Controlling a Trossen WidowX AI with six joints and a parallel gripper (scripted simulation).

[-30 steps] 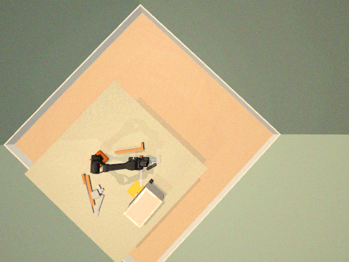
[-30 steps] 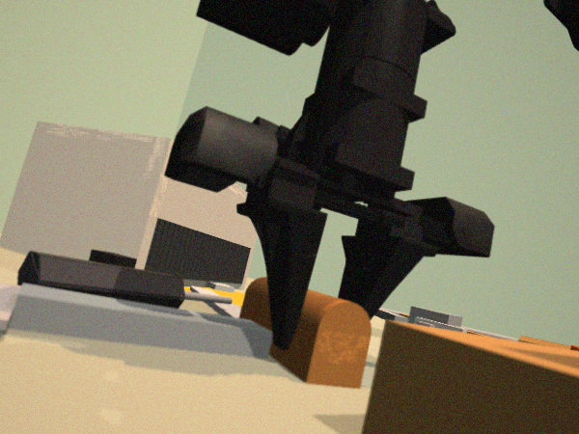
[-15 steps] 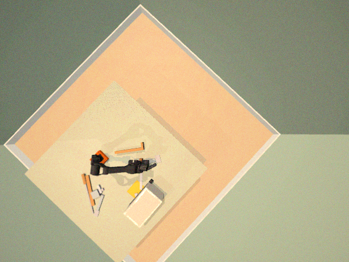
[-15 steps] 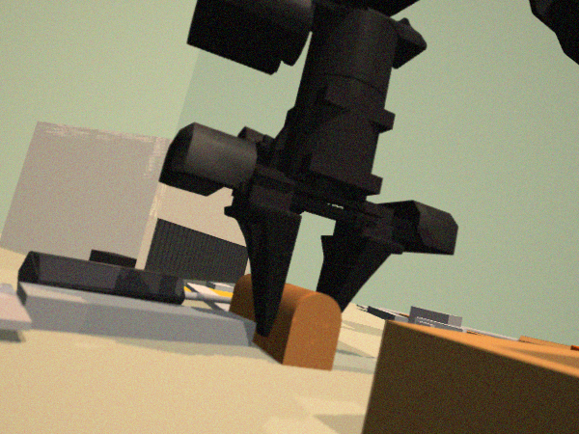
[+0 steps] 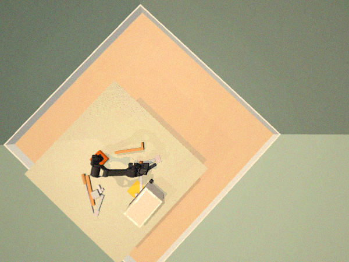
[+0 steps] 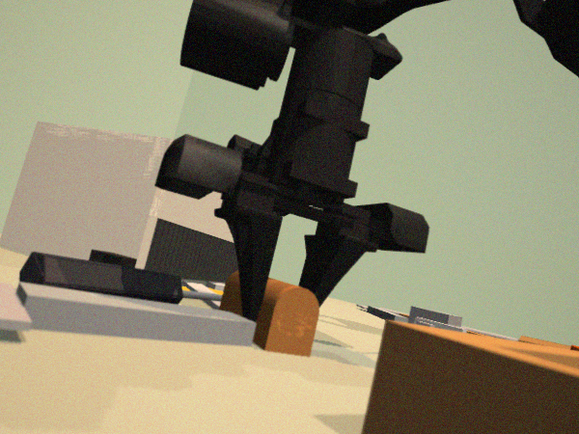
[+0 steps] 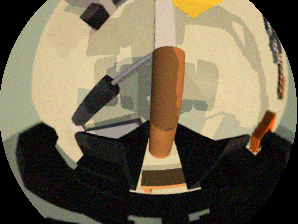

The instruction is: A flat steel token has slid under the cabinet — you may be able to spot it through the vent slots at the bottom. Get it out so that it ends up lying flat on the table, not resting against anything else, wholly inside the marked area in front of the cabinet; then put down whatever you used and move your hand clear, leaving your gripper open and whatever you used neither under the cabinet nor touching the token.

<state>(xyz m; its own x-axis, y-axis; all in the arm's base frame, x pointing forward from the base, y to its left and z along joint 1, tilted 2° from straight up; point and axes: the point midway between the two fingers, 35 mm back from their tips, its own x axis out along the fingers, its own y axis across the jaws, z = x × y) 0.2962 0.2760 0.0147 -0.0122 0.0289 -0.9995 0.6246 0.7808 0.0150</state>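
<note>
The dark screwdriver lies 80 mm ahead of my gripper tip and 30 mm to the left of it. Round my gripper tip: token: 210 mm ahead, 220 mm to the right; orange stick: 110 mm behind, 560 mm to the right.
</note>
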